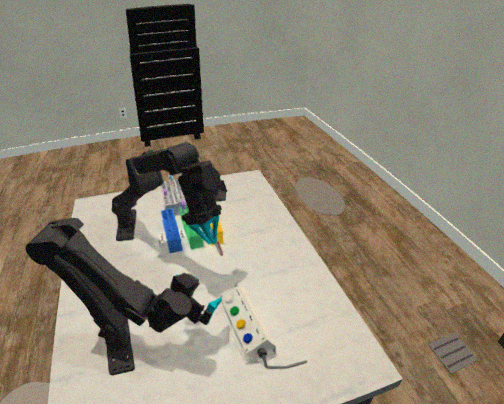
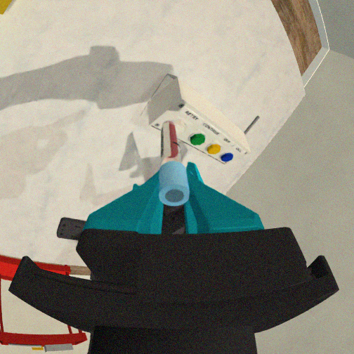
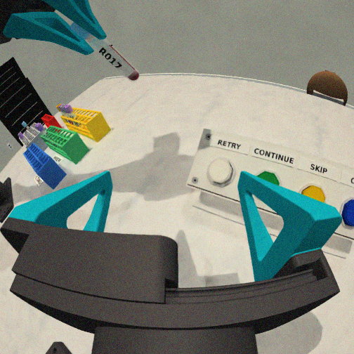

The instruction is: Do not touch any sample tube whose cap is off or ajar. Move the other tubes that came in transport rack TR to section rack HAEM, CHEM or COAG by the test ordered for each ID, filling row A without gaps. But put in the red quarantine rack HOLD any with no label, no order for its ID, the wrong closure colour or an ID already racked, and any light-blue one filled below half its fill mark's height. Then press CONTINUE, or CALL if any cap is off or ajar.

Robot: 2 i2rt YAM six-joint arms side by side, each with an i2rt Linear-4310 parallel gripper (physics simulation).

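Places are measured from the left arm's base along level axes (x ahead, y left, z up), in millimetres.
Where they show: left gripper, between the fingertips: (image 1: 212, 243); right gripper, between the fingertips: (image 1: 208, 288); left arm's base, origin of its link: (image 1: 126, 225); right arm's base, origin of its link: (image 1: 119, 343).
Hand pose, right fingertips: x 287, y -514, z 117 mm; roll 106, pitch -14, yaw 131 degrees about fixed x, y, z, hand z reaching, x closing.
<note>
Things, the pixels of their centre, and the offset from my right fingertips. "spot": a spot on its surface instead.
- light-blue-capped tube, middle of its body: (image 1: 217, 242) dx +42, dy +93, dz +84 mm
- button panel, middle of its body: (image 1: 245, 320) dx +91, dy -69, dz -75 mm
- green CONTINUE button, middle of its body: (image 1: 234, 311) dx +65, dy -49, dz -53 mm
- blue CALL button, middle of its body: (image 1: 248, 338) dx +82, dy -147, dz -53 mm
- pale rack, middle of its body: (image 1: 173, 197) dx -89, dy +643, dz -88 mm
- yellow SKIP button, middle of its body: (image 1: 241, 324) dx +74, dy -98, dz -53 mm
- cable, a spot on its surface: (image 1: 285, 366) spot: dx +168, dy -218, dz -109 mm
My left gripper (image 1: 215, 241) (image 3: 96, 45) is shut on a light-blue-capped tube (image 1: 220, 249) (image 2: 174, 181) (image 3: 117, 61) labelled R017, with dark red contents, held tilted above the table. My right gripper (image 1: 215, 304) (image 3: 174, 178) is open and empty, beside the button panel (image 1: 258, 341) (image 2: 165, 102) (image 3: 197, 167). The panel has a green CONTINUE button (image 1: 234, 311) (image 2: 197, 139) (image 3: 268, 178) and a blue CALL button (image 1: 247, 338) (image 2: 227, 157) (image 3: 350, 212). Blue (image 1: 172, 232) (image 3: 45, 167), green (image 1: 194, 238) (image 3: 67, 145) and yellow (image 3: 92, 125) racks stand behind. Red rack (image 3: 51, 120) and a pale rack (image 1: 173, 202) with purple-capped tubes are farther back.
A white RETRY button (image 3: 220, 171) and a yellow SKIP button (image 1: 241, 324) (image 2: 214, 149) (image 3: 313, 193) are also on the panel. A cable (image 1: 285, 366) leaves its lower end. A red frame (image 2: 45, 339) shows beyond the table edge. Small rack labels and tube details are too small to read.
</note>
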